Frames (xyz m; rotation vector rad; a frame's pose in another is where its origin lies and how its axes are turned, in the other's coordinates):
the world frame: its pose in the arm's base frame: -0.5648 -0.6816 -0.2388 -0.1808 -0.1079 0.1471
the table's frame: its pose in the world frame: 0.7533 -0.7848 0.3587 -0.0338 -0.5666 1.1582
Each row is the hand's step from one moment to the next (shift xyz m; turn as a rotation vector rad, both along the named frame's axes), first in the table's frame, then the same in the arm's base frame.
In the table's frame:
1: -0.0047 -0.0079 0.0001 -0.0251 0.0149 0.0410
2: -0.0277 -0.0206 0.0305 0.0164 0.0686 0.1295
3: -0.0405 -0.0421 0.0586 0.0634 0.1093 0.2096
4: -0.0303 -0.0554 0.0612 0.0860 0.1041 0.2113
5: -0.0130 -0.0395 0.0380 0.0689 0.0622 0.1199
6: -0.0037 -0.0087 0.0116 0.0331 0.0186 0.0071
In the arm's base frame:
1: 0.0062 -0.0063 0.0025 -0.0360 -0.0280 0.0214
2: -0.0005 -0.0364 0.0282 -0.1219 0.0083 0.0825
3: 0.0026 -0.0583 0.0586 -0.1919 0.0484 0.1439
4: 0.0138 -0.0519 0.0696 -0.1859 0.0687 0.1536
5: 0.0136 -0.0278 0.0471 -0.1061 0.0589 0.0909
6: 0.0013 -0.0075 0.0129 -0.0160 0.0346 0.0060

